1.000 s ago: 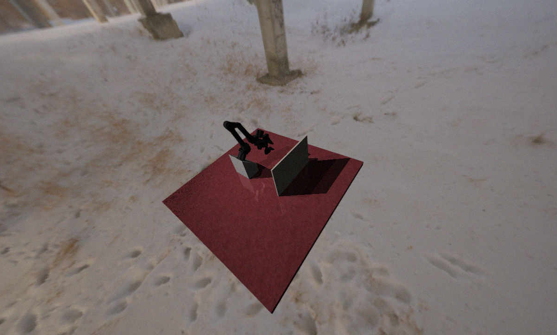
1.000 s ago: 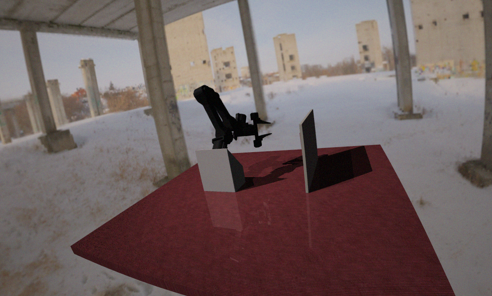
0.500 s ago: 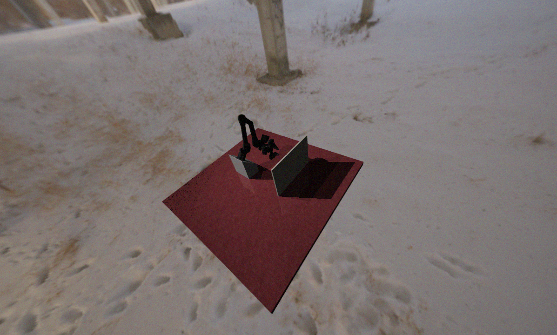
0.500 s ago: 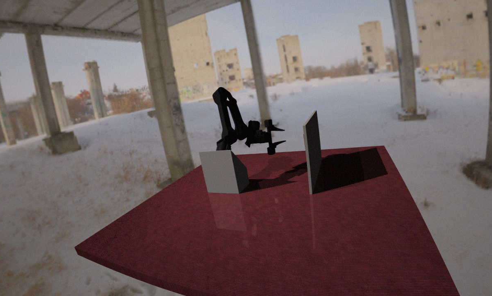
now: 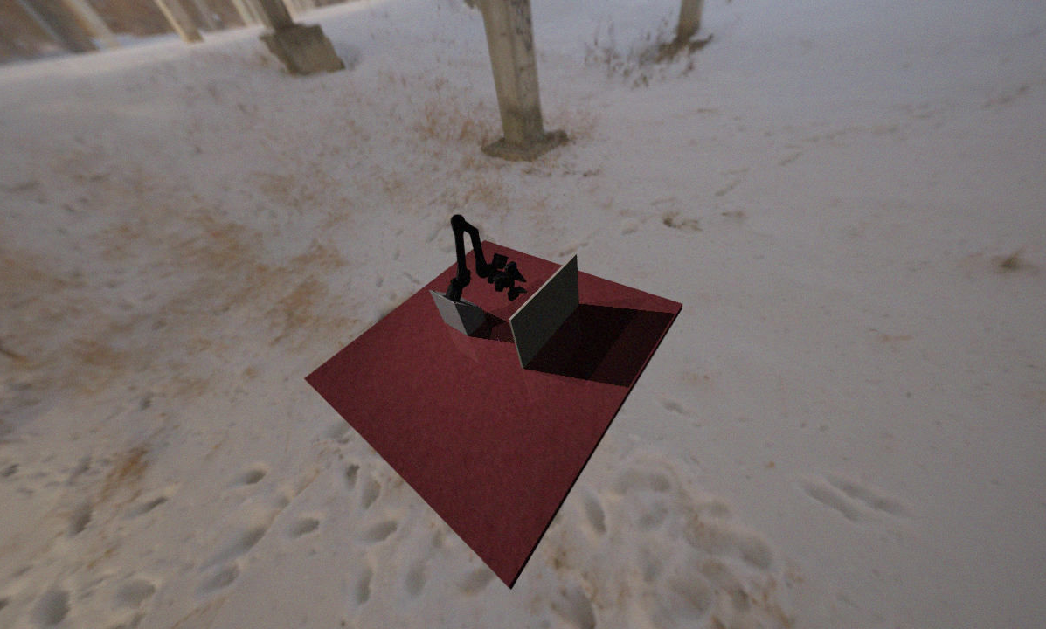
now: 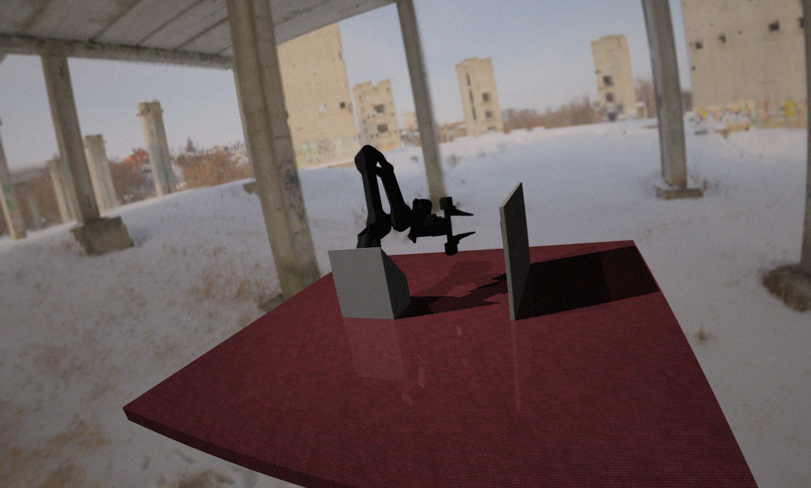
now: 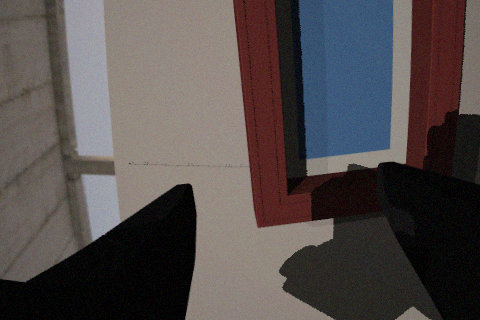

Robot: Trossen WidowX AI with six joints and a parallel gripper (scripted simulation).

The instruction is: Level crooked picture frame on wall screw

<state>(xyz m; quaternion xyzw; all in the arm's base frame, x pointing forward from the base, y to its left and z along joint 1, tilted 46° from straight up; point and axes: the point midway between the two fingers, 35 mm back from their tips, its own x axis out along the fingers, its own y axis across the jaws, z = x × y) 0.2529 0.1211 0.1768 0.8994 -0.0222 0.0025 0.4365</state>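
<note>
Now: the picture frame 120 mm ahead of my gripper tip, 50 mm below it and 10 mm to the right of it. Round my gripper tip: wall panel 130 mm ahead, 60 mm below, 30 mm to the right.
</note>
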